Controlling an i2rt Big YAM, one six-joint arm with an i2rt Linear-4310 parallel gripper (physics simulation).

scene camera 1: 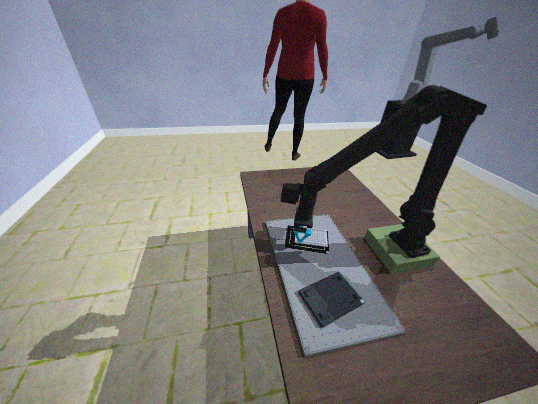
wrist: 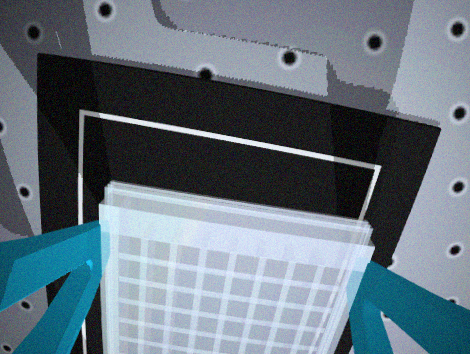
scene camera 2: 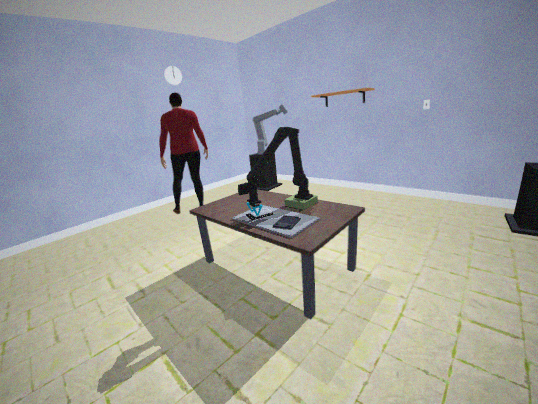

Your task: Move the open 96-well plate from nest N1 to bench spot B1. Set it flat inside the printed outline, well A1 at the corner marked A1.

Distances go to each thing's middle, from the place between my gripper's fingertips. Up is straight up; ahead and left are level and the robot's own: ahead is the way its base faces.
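There is the well plate [wrist: 175,265], and my hand is 20 mm to the right of it and 40 mm past it.
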